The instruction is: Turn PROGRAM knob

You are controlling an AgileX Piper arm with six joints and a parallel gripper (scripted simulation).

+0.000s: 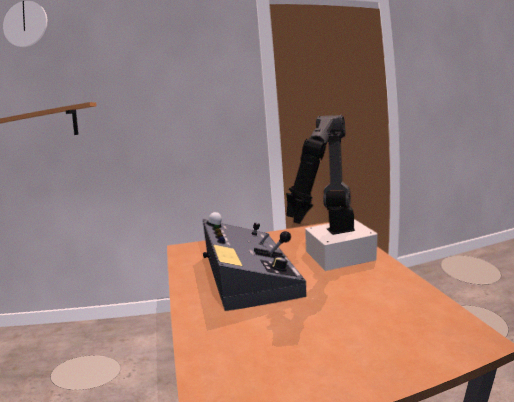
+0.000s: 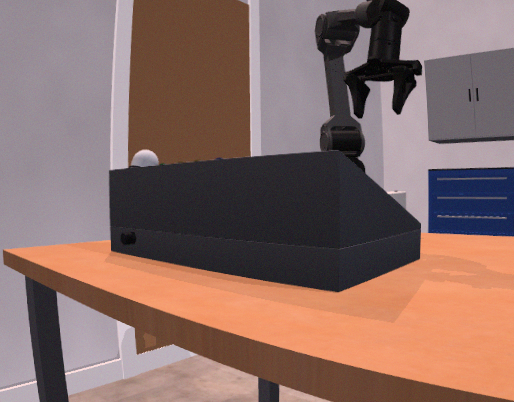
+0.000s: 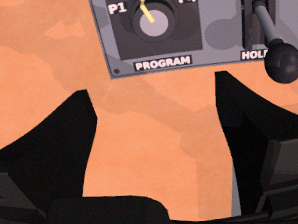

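The program knob is 6 cm ahead of my hand, 1 cm to the left of it and 14 cm below it. Round my hand: dark console 9 cm ahead, 17 cm to the right, 16 cm below; check toggle 6 cm ahead, 24 cm to the right, 14 cm below; black ball-topped lever 3 cm ahead, 12 cm to the right, 13 cm below.
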